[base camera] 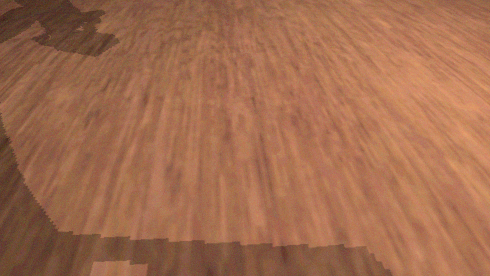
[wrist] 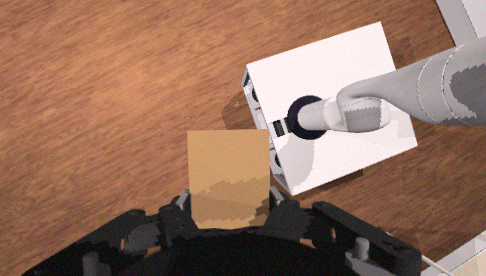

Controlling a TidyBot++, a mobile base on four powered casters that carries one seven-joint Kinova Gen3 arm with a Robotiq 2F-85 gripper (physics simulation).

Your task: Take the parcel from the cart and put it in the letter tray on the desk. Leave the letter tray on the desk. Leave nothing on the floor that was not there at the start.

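Pixels of known places: gripper, fingertip midpoint: (wrist: 230, 199); arm's base, link origin: (wrist: 310, 117).
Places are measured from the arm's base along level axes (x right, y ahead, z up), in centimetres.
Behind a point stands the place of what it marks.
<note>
The parcel (wrist: 229, 165) {x 2.9, y 29.7, z 54.6 cm}, a tan cardboard box, is between the two fingertips in the lower middle of the wrist view. My gripper (wrist: 230, 199) {x 0.0, y 30.6, z 53.0 cm} is shut on it, one finger on each side, and holds it above the wooden floor. The far end of the parcel sticks out past the fingertips. The cart, the desk and the letter tray cannot be made out in either view.
The white robot base (wrist: 340, 65) {x 14.1, y -17.9, z -1.4 cm} with the arm (wrist: 400, 95) {x 2.1, y 5.6, z 44.7 cm} is right of the parcel. Light wall edging (wrist: 457, 22) {x 20.4, y -118.9, z -34.1 cm} shows at the top right, and a pale edge at the bottom right. Shadows lie on the wooden floor (base camera: 250, 125) {x 0.2, y 54.0, z -39.7 cm}.
</note>
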